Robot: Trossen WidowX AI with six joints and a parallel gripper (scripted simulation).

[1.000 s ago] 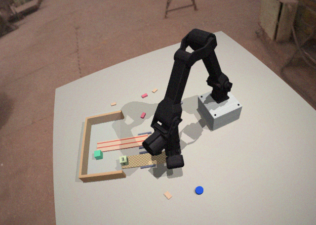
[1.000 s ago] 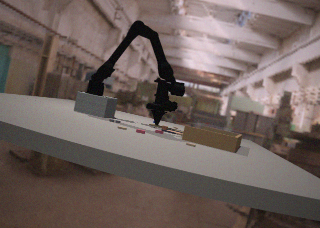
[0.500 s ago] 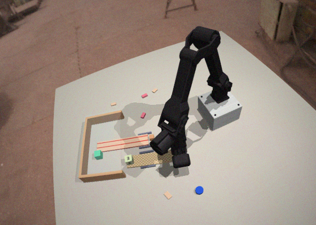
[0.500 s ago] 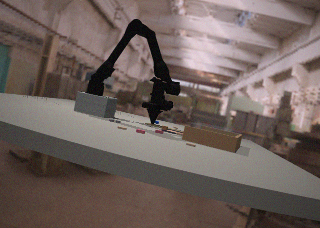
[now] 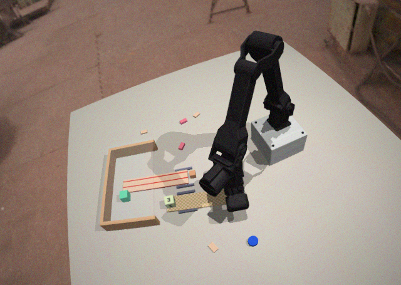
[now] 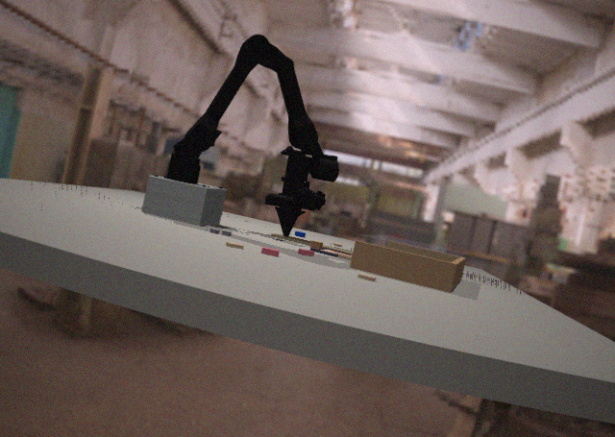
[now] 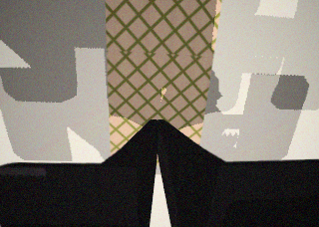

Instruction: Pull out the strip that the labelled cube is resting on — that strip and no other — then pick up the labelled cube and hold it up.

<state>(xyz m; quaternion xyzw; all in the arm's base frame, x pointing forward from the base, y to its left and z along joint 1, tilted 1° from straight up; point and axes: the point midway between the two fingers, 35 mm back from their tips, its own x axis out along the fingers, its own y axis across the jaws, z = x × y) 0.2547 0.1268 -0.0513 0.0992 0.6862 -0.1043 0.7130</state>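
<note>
My gripper tip is now 9 cm short of the tan cross-hatched strip and 3 cm to the left of it. From my gripper tip the other things lie so: tan tile (13 cm to the left, 13 cm ahead); then orange block (13 cm to the right, 9 cm ahead); then blue disc (17 cm to the left, 2 cm ahead).
</note>
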